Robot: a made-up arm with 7 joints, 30 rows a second.
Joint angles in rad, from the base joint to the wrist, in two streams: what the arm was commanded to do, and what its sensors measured. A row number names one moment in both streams.
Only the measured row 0 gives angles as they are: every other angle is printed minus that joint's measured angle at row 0.
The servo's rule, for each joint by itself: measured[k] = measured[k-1] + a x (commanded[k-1-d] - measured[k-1]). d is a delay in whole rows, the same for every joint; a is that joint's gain. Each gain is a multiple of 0.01, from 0.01 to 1. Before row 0 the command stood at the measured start. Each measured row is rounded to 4 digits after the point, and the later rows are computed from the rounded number. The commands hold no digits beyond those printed.
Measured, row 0: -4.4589 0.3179 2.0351 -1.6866 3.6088 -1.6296 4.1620
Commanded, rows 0 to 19: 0.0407 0.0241 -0.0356 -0.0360 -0.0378 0.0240 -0.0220; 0.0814 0.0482 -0.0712 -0.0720 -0.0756 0.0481 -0.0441; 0.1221 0.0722 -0.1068 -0.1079 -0.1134 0.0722 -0.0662; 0.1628 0.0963 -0.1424 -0.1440 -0.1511 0.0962 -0.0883; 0.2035 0.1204 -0.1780 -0.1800 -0.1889 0.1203 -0.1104; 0.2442 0.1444 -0.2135 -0.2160 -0.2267 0.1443 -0.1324; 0.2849 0.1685 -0.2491 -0.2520 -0.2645 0.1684 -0.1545; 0.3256 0.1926 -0.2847 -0.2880 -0.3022 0.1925 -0.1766; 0.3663 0.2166 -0.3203 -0.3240 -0.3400 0.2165 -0.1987; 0.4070 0.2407 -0.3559 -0.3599 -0.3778 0.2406 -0.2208; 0.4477 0.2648 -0.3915 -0.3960 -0.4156 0.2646 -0.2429; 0.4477 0.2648 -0.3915 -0.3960 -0.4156 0.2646 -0.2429; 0.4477 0.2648 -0.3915 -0.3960 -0.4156 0.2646 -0.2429; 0.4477 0.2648 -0.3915 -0.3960 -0.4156 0.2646 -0.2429; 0.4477 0.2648 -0.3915 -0.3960 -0.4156 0.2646 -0.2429; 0.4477 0.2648 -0.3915 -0.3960 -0.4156 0.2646 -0.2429; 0.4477 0.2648 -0.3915 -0.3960 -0.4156 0.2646 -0.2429; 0.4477 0.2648 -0.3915 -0.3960 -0.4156 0.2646 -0.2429; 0.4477 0.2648 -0.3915 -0.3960 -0.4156 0.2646 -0.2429; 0.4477 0.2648 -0.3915 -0.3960 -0.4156 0.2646 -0.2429
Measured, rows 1 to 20: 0.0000 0.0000 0.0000 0.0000 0.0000 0.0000 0.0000; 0.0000 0.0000 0.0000 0.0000 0.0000 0.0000 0.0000; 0.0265 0.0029 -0.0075 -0.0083 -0.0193 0.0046 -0.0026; 0.0622 0.0083 -0.0209 -0.0230 -0.0480 0.0129 -0.0076; 0.1011 0.0160 -0.0389 -0.0425 -0.0814 0.0242 -0.0146; 0.1412 0.0256 -0.0606 -0.0658 -0.1169 0.0379 -0.0234; 0.1817 0.0370 -0.0853 -0.0921 -0.1536 0.0536 -0.0338; 0.2223 0.0499 -0.1122 -0.1206 -0.1909 0.0708 -0.0456; 0.2630 0.0641 -0.1409 -0.1508 -0.2284 0.0893 -0.0587; 0.3037 0.0795 -0.1711 -0.1824 -0.2660 0.1089 -0.0728; 0.3444 0.0960 -0.2024 -0.2150 -0.3037 0.1293 -0.0879; 0.3851 0.1134 -0.2346 -0.2483 -0.3415 0.1504 -0.1038; 0.4258 0.1316 -0.2675 -0.2823 -0.3793 0.1721 -0.1205; 0.4400 0.1476 -0.2935 -0.3085 -0.3978 0.1897 -0.1352; 0.4450 0.1617 -0.3141 -0.3286 -0.4069 0.2039 -0.1481; 0.4468 0.1741 -0.3304 -0.3441 -0.4113 0.2154 -0.1595; 0.4474 0.1850 -0.3432 -0.3560 -0.4135 0.2247 -0.1695; 0.4476 0.1946 -0.3533 -0.3652 -0.4146 0.2323 -0.1783; 0.4477 0.2030 -0.3613 -0.3723 -0.4151 0.2384 -0.1861; 0.4477 0.2104 -0.3676 -0.3778 -0.4154 0.2434 -0.1929
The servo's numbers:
d 2
a 0.65 0.12 0.21 0.23 0.51 0.19 0.12

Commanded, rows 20 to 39: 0.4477 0.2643 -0.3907 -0.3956 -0.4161 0.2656 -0.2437; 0.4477 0.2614 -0.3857 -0.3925 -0.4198 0.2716 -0.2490; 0.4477 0.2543 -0.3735 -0.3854 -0.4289 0.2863 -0.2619; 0.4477 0.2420 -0.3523 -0.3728 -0.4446 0.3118 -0.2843; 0.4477 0.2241 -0.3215 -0.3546 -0.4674 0.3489 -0.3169; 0.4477 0.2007 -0.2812 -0.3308 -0.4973 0.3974 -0.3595; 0.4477 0.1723 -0.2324 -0.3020 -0.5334 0.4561 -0.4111; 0.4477 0.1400 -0.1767 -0.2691 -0.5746 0.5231 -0.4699; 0.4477 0.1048 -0.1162 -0.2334 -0.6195 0.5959 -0.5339; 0.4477 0.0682 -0.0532 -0.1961 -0.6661 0.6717 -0.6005; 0.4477 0.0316 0.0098 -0.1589 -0.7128 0.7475 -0.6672; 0.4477 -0.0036 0.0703 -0.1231 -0.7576 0.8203 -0.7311; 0.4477 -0.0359 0.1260 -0.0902 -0.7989 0.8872 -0.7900; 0.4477 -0.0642 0.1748 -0.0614 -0.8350 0.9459 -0.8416; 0.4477 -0.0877 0.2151 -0.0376 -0.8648 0.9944 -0.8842; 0.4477 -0.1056 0.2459 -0.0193 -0.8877 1.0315 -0.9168; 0.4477 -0.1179 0.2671 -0.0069 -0.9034 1.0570 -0.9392; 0.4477 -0.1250 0.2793 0.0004 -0.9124 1.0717 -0.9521; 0.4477 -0.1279 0.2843 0.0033 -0.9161 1.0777 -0.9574; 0.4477 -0.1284 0.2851 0.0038 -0.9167 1.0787 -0.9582
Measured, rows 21 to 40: 0.4477 0.2169 -0.3726 -0.3820 -0.4155 0.2474 -0.1989; 0.4477 0.2226 -0.3766 -0.3852 -0.4156 0.2507 -0.2042; 0.4477 0.2276 -0.3796 -0.3876 -0.4159 0.2535 -0.2089; 0.4477 0.2317 -0.3809 -0.3887 -0.4179 0.2569 -0.2137; 0.4477 0.2344 -0.3793 -0.3879 -0.4235 0.2625 -0.2195; 0.4477 0.2353 -0.3736 -0.3844 -0.4343 0.2719 -0.2273; 0.4477 0.2340 -0.3627 -0.3775 -0.4512 0.2865 -0.2381; 0.4477 0.2300 -0.3456 -0.3668 -0.4747 0.3076 -0.2527; 0.4477 0.2231 -0.3218 -0.3519 -0.5046 0.3358 -0.2717; 0.4477 0.2131 -0.2913 -0.3329 -0.5403 0.3714 -0.2955; 0.4477 0.2001 -0.2545 -0.3100 -0.5807 0.4141 -0.3241; 0.4477 0.1843 -0.2122 -0.2838 -0.6243 0.4630 -0.3573; 0.4477 0.1660 -0.1656 -0.2551 -0.6694 0.5171 -0.3945; 0.4477 0.1456 -0.1161 -0.2247 -0.7144 0.5747 -0.4349; 0.4477 0.1238 -0.0653 -0.1938 -0.7575 0.6341 -0.4775; 0.4477 0.1012 -0.0149 -0.1633 -0.7970 0.6933 -0.5212; 0.4477 0.0785 0.0334 -0.1344 -0.8316 0.7505 -0.5648; 0.4477 0.0564 0.0780 -0.1079 -0.8602 0.8039 -0.6070; 0.4477 0.0355 0.1177 -0.0847 -0.8822 0.8520 -0.6469; 0.4477 0.0162 0.1516 -0.0651 -0.8976 0.8937 -0.6835
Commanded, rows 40 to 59: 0.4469 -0.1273 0.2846 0.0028 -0.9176 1.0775 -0.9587; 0.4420 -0.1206 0.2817 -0.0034 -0.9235 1.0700 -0.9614; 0.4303 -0.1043 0.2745 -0.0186 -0.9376 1.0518 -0.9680; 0.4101 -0.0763 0.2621 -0.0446 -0.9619 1.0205 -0.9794; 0.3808 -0.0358 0.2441 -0.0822 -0.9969 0.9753 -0.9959; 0.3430 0.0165 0.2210 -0.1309 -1.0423 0.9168 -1.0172; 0.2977 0.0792 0.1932 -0.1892 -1.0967 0.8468 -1.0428; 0.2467 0.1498 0.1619 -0.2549 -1.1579 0.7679 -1.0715; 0.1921 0.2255 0.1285 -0.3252 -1.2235 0.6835 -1.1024; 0.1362 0.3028 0.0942 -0.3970 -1.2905 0.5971 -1.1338; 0.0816 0.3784 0.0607 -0.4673 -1.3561 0.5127 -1.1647; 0.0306 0.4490 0.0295 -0.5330 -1.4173 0.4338 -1.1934; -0.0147 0.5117 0.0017 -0.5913 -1.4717 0.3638 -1.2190; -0.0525 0.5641 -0.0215 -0.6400 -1.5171 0.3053 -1.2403; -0.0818 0.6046 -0.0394 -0.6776 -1.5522 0.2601 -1.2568; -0.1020 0.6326 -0.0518 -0.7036 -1.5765 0.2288 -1.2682; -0.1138 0.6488 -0.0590 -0.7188 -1.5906 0.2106 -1.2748; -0.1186 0.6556 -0.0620 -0.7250 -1.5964 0.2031 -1.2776; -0.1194 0.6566 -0.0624 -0.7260 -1.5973 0.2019 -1.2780; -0.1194 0.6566 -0.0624 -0.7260 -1.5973 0.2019 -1.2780
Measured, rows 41 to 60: 0.4477 -0.0011 0.1795 -0.0494 -0.9070 0.9287 -0.7164; 0.4477 -0.0164 0.2017 -0.0372 -0.9119 0.9572 -0.7454; 0.4472 -0.0297 0.2191 -0.0280 -0.9148 0.9801 -0.7710; 0.4438 -0.0406 0.2322 -0.0223 -0.9192 0.9972 -0.7938; 0.4350 -0.0482 0.2411 -0.0214 -0.9286 1.0076 -0.8147; 0.4188 -0.0516 0.2455 -0.0267 -0.9456 1.0101 -0.8345; 0.3941 -0.0497 0.2452 -0.0395 -0.9718 1.0035 -0.8539; 0.3609 -0.0418 0.2401 -0.0605 -1.0078 0.9870 -0.8735; 0.3198 -0.0273 0.2303 -0.0901 -1.0531 0.9604 -0.8938; 0.2723 -0.0060 0.2159 -0.1280 -1.1065 0.9238 -0.9151; 0.2202 0.0218 0.1975 -0.1734 -1.1662 0.8781 -0.9376; 0.1656 0.0555 0.1758 -0.2248 -1.2296 0.8247 -0.9611; 0.1110 0.0942 0.1516 -0.2806 -1.2941 0.7654 -0.9855; 0.0587 0.1368 0.1260 -0.3387 -1.3569 0.7024 -1.0104; 0.0110 0.1818 0.0999 -0.3968 -1.4154 0.6381 -1.0354; -0.0303 0.2277 0.0744 -0.4527 -1.4673 0.5749 -1.0600; -0.0638 0.2729 0.0505 -0.5044 -1.5106 0.5151 -1.0836; -0.0886 0.3161 0.0290 -0.5502 -1.5442 0.4607 -1.1058; -0.1050 0.3560 0.0105 -0.5890 -1.5679 0.4132 -1.1261; -0.1138 0.3920 -0.0047 -0.6203 -1.5824 0.3733 -1.1443
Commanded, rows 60 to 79: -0.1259 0.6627 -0.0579 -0.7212 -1.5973 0.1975 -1.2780; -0.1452 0.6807 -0.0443 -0.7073 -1.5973 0.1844 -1.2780; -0.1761 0.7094 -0.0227 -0.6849 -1.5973 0.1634 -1.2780; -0.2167 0.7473 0.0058 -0.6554 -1.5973 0.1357 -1.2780; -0.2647 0.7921 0.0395 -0.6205 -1.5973 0.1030 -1.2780; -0.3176 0.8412 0.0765 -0.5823 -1.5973 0.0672 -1.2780; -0.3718 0.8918 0.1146 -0.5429 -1.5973 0.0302 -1.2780; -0.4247 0.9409 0.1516 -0.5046 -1.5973 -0.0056 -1.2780; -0.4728 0.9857 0.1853 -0.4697 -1.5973 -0.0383 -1.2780; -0.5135 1.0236 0.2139 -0.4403 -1.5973 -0.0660 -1.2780; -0.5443 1.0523 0.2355 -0.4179 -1.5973 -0.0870 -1.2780; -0.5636 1.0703 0.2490 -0.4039 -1.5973 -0.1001 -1.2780; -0.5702 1.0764 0.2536 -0.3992 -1.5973 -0.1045 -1.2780; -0.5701 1.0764 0.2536 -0.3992 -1.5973 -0.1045 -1.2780; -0.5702 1.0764 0.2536 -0.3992 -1.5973 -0.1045 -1.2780; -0.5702 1.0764 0.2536 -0.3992 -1.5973 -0.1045 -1.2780; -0.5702 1.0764 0.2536 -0.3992 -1.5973 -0.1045 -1.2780; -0.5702 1.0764 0.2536 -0.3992 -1.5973 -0.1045 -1.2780; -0.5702 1.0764 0.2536 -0.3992 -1.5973 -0.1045 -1.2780; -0.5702 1.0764 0.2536 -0.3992 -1.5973 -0.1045 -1.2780
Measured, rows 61 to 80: -0.1174 0.4238 -0.0168 -0.6446 -1.5900 0.3407 -1.1603; -0.1187 0.4517 -0.0264 -0.6633 -1.5937 0.3143 -1.1744; -0.1234 0.4770 -0.0330 -0.6766 -1.5955 0.2921 -1.1868; -0.1376 0.5014 -0.0354 -0.6837 -1.5964 0.2716 -1.1977; -0.1626 0.5264 -0.0327 -0.6840 -1.5969 0.2510 -1.2073; -0.1978 0.5529 -0.0246 -0.6774 -1.5971 0.2291 -1.2158; -0.2413 0.5816 -0.0111 -0.6643 -1.5972 0.2051 -1.2233; -0.2909 0.6128 0.0073 -0.6454 -1.5973 0.1789 -1.2299; -0.3435 0.6463 0.0298 -0.6218 -1.5973 0.1506 -1.2357; -0.3963 0.6817 0.0554 -0.5948 -1.5973 0.1209 -1.2408; -0.4460 0.7182 0.0827 -0.5660 -1.5973 0.0907 -1.2453; -0.4899 0.7548 0.1103 -0.5371 -1.5973 0.0609 -1.2492; -0.5253 0.7905 0.1366 -0.5097 -1.5973 0.0328 -1.2527; -0.5502 0.8241 0.1602 -0.4854 -1.5973 0.0075 -1.2557; -0.5632 0.8544 0.1798 -0.4656 -1.5973 -0.0138 -1.2584; -0.5677 0.8810 0.1953 -0.4503 -1.5973 -0.0310 -1.2608; -0.5693 0.9044 0.2075 -0.4385 -1.5973 -0.0450 -1.2629; -0.5699 0.9250 0.2172 -0.4295 -1.5973 -0.0563 -1.2647; -0.5701 0.9432 0.2248 -0.4225 -1.5973 -0.0655 -1.2663; -0.5702 0.9592 0.2308 -0.4171 -1.5973 -0.0729 -1.2677
